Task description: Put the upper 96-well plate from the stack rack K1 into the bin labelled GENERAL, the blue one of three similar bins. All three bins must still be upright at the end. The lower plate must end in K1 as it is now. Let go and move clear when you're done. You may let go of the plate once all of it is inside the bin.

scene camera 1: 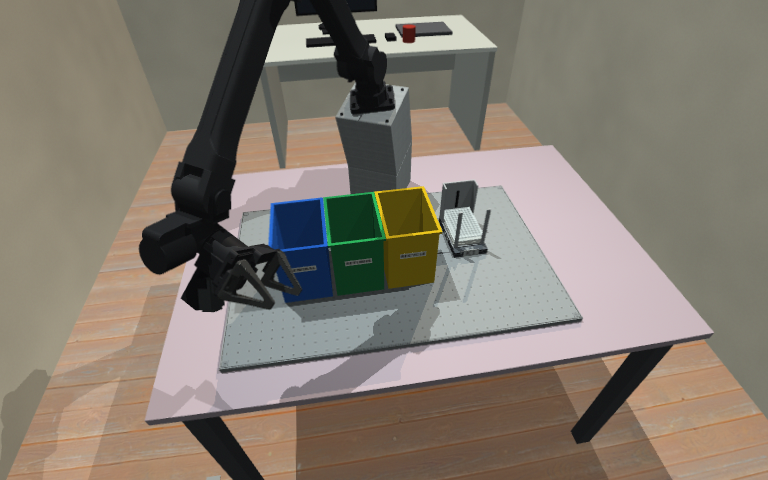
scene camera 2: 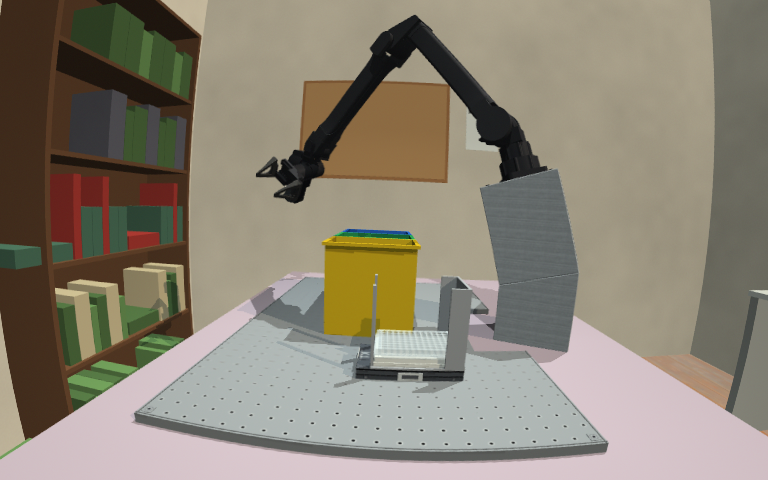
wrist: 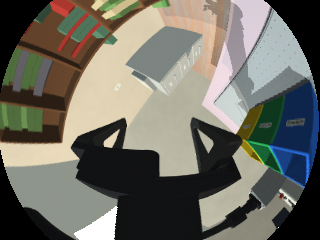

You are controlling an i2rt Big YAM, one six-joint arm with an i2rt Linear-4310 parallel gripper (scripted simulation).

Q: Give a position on a green bin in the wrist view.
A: At 268, 123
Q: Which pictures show my gripper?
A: Scene camera 1, scene camera 2 and the wrist view: all of them.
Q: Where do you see a yellow bin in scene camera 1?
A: At 411, 228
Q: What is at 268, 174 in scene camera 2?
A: My gripper.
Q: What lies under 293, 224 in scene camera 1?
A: A blue bin labelled GENERAL.
